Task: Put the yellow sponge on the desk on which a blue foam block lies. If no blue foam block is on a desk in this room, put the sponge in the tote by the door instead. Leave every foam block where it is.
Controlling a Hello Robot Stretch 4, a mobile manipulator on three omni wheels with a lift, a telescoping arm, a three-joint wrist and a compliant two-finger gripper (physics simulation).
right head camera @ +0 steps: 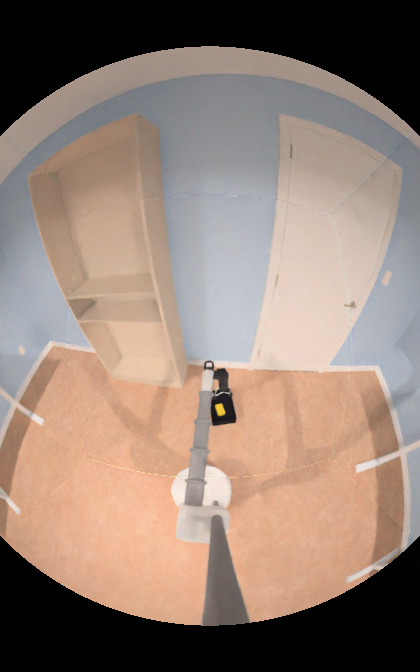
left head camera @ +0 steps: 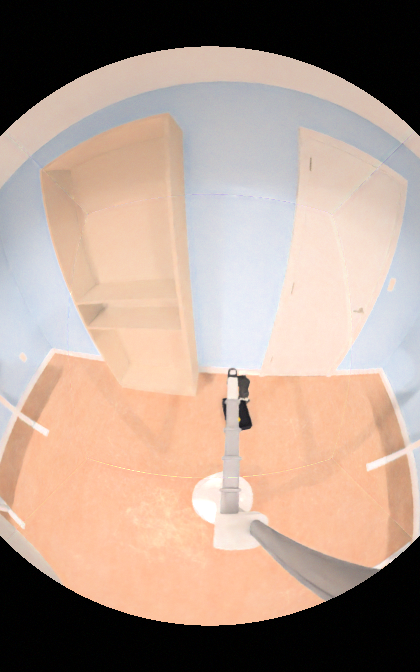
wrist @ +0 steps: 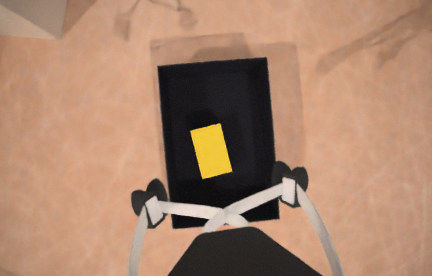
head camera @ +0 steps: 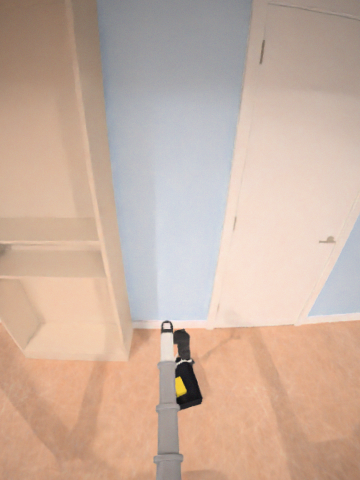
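Observation:
The yellow sponge (head camera: 180, 387) (right head camera: 220, 410) (wrist: 211, 151) lies flat inside the black tote (head camera: 192, 390) (right head camera: 231, 420) (wrist: 250, 100), which stands on the floor near the door (head camera: 290, 165) (left head camera: 320, 275) (right head camera: 310, 250). In the left head view the arm hides most of the sponge and part of the tote (left head camera: 245, 420). My gripper (wrist: 219, 185) is open and empty above the near end of the tote, its two fingertips wide apart and clear of the sponge. No desk and no foam block shows in these views.
A tall beige shelf unit (head camera: 112, 240) (left head camera: 184, 250) (right head camera: 159, 240) stands against the blue wall, left of the tote. My telescoping arm (head camera: 168, 430) (left head camera: 231, 450) (right head camera: 201, 435) reaches over the floor toward the wall. White bars (left head camera: 392, 459) (right head camera: 382, 461) show at the right side.

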